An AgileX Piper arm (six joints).
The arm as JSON. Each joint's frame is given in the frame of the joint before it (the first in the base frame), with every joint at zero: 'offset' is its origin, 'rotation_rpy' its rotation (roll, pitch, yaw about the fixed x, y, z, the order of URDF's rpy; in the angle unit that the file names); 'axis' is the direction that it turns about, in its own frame. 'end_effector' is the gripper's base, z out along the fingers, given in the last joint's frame.
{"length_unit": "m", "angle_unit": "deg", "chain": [
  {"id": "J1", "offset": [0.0, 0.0, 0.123], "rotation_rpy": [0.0, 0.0, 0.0], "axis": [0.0, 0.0, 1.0]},
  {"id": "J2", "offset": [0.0, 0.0, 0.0], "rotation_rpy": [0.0, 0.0, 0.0], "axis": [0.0, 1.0, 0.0]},
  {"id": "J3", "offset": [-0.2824, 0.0, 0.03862], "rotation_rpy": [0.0, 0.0, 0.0], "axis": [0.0, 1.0, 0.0]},
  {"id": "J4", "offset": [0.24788, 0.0, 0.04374], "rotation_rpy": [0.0, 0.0, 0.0], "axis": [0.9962, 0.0, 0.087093]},
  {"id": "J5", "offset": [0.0, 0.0, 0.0], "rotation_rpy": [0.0, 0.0, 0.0], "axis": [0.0, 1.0, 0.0]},
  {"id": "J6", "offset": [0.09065, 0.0, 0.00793], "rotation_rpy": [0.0, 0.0, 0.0], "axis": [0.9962, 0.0, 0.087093]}
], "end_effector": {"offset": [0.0, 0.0, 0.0], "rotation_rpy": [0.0, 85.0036, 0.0]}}
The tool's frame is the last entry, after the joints.
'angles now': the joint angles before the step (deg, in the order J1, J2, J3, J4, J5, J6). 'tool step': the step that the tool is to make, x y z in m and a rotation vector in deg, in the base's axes. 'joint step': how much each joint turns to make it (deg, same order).
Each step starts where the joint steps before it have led.
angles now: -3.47 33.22 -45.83 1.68 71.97 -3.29
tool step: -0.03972 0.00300 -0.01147 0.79 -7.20 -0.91
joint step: 0.00 -11.90 4.35 0.39 0.36 1.37
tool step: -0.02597 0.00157 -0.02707 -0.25 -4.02 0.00
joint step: 0.00 -10.34 6.20 0.00 0.11 0.00
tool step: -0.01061 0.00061 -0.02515 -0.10 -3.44 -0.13
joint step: -0.01 -7.46 5.63 0.00 -1.62 0.11
